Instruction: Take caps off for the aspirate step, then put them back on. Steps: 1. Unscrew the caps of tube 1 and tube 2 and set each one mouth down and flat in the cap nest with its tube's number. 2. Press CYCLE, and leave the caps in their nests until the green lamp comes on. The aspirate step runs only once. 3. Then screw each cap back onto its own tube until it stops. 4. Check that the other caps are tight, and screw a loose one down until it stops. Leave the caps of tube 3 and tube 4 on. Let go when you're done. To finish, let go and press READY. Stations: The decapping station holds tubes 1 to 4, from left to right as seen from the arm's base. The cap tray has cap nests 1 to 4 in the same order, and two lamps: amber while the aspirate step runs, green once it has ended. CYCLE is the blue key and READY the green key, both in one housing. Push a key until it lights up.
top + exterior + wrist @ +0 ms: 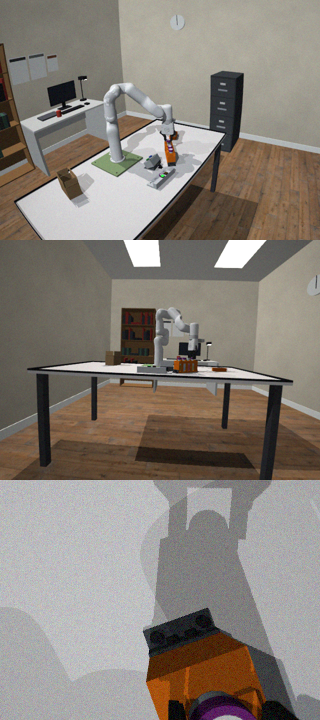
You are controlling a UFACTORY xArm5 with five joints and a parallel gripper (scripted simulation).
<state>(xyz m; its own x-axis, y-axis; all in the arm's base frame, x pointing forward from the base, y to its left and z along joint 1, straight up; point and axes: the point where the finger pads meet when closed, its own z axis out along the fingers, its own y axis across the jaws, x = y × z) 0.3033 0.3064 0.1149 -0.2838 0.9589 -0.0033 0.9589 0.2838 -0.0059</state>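
Now: hand 1 cm above the purple cap marked 1. The rest, counted from my hand: grey key housing: 2 cm behind, 23 cm to the right, 8 cm below; cap 4: 9 cm ahead, 13 cm to the right, 2 cm below; blue cycle key: 4 cm behind, 21 cm to the right, 6 cm below.
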